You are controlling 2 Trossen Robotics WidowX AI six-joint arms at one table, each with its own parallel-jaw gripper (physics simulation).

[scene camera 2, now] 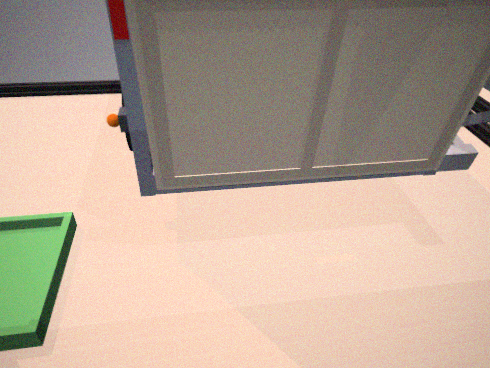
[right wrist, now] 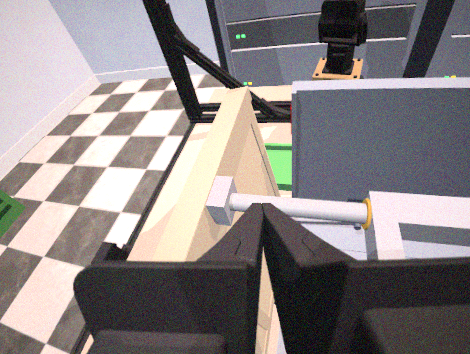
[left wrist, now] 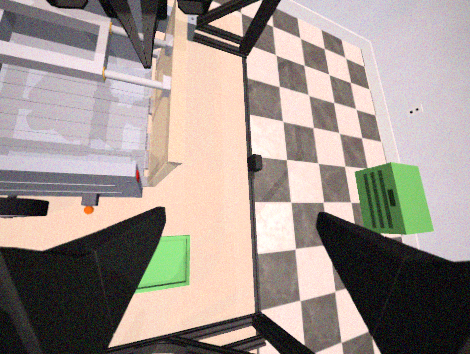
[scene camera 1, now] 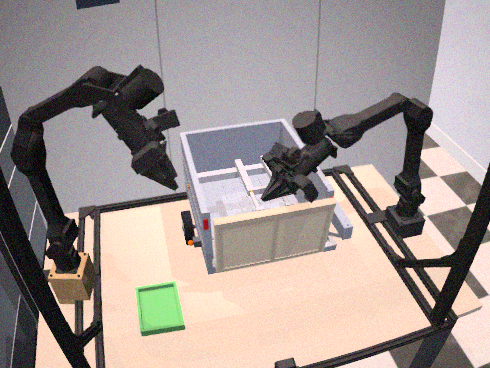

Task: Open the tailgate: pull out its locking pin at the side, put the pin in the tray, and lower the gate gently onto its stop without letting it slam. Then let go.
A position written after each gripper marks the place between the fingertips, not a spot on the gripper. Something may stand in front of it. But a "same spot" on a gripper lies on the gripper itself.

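Scene:
The left gripper appears in scene camera 1 (176, 182) and in the left wrist view (242, 216), while in scene camera 2 it is out of frame, and in the right wrist view it is out of frame as well. The right gripper can be seen in the left wrist view (147, 68), in the right wrist view and in scene camera 1, but in scene camera 2 it is out of frame. On the right gripper, (right wrist: 197, 259) and (scene camera 1: 279, 185) are the same spot. A beige tailgate, too, has the same spot at (scene camera 1: 241, 241) and (scene camera 2: 222, 81).

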